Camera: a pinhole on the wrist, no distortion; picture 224 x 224 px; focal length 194.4 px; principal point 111.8 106.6 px. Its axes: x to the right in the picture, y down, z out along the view. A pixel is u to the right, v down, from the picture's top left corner.
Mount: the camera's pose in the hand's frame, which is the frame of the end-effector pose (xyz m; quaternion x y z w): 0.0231 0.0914 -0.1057 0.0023 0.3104 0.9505 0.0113
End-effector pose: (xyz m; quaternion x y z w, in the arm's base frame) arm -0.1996 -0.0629 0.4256 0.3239 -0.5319 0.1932 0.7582
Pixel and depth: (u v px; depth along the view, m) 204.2 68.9 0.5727
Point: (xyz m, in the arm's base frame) -0.8187 0.1230 0.4169
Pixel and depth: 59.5 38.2 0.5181
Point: -0.6226 0.1723 0.7865
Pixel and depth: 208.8 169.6 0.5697
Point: -0.7893 -0.1677 0.3701
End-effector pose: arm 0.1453 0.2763 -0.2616 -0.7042 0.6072 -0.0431 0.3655
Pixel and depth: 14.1 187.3 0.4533
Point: 0.2320 0.2255 -0.7438
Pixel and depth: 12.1 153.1 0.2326
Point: 0.0916 0.2028 -0.5034
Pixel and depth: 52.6 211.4 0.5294
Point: 0.3008 0.3402 -0.7862
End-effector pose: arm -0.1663 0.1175 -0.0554 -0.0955 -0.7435 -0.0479 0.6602
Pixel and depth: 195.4 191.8 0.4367
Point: -0.4569 0.3699 -0.2728
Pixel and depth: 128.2 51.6 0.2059
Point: -0.1393 0.3777 -0.0637
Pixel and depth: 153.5 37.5 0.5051
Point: -0.2382 0.6747 -0.1843
